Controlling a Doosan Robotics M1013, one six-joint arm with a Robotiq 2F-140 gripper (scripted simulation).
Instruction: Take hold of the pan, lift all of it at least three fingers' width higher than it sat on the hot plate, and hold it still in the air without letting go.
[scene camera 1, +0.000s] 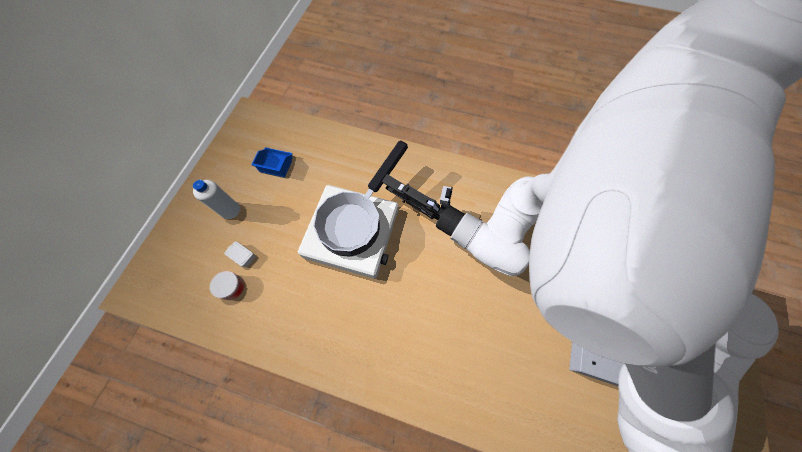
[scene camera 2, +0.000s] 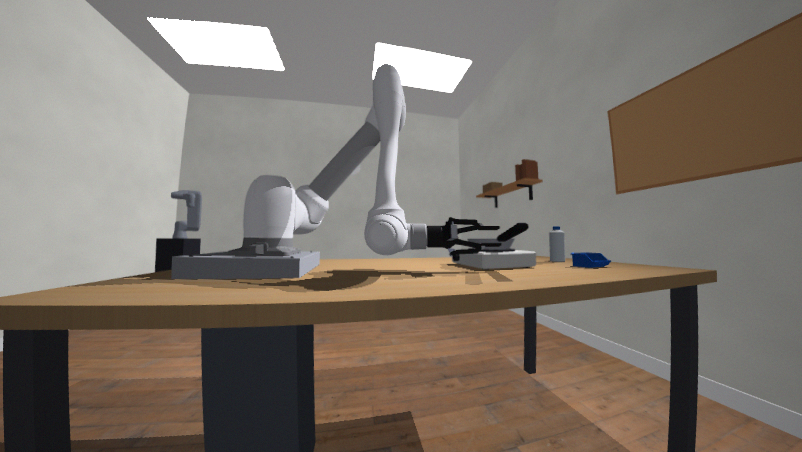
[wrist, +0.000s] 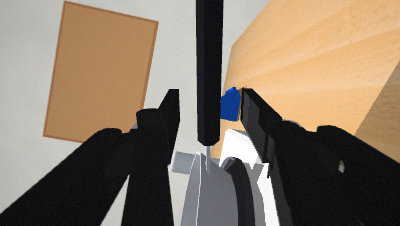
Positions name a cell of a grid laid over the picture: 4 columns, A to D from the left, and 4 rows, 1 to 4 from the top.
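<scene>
A grey pan (scene camera 1: B2) and a blue bin (scene camera 1: B2) are visible. A hot plate (scene camera 1: B3) is visible too, as is the same hot plate (scene camera 2: C3). My gripper (scene camera 1: B2) can be seen, likewise my gripper (scene camera 2: C3) and my gripper (wrist: C2).
</scene>
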